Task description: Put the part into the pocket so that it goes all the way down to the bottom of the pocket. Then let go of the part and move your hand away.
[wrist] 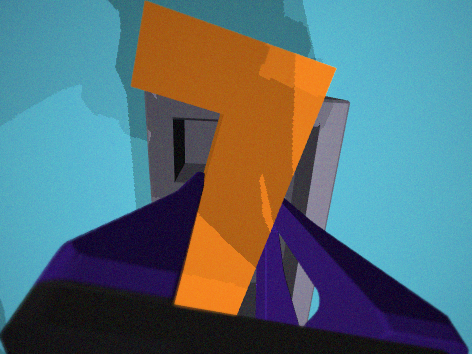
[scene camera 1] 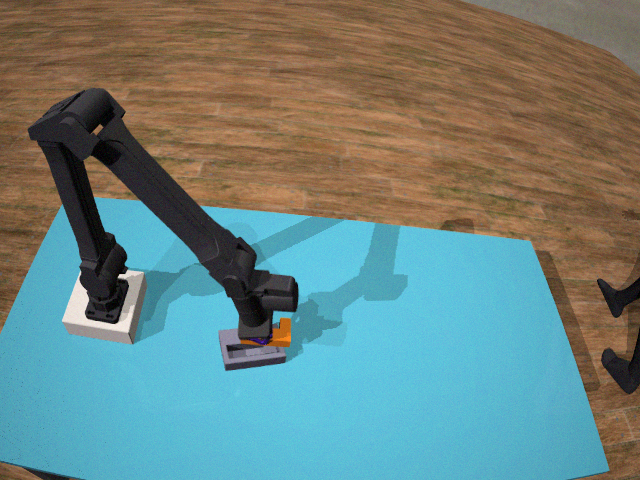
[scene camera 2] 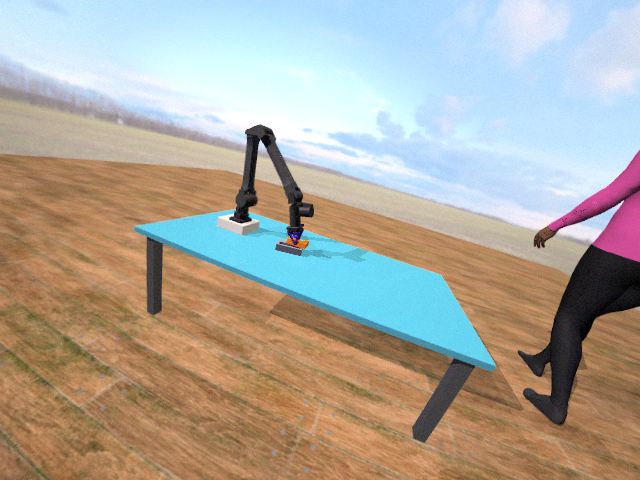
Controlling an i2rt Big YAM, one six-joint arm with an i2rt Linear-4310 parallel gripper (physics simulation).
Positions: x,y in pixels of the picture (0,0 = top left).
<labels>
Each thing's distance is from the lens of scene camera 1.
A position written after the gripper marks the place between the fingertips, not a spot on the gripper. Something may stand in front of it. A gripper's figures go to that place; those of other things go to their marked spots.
gripper (scene camera 1: 263,337): 100 cm
grey pocket block (scene camera 1: 235,355): 102 cm
</labels>
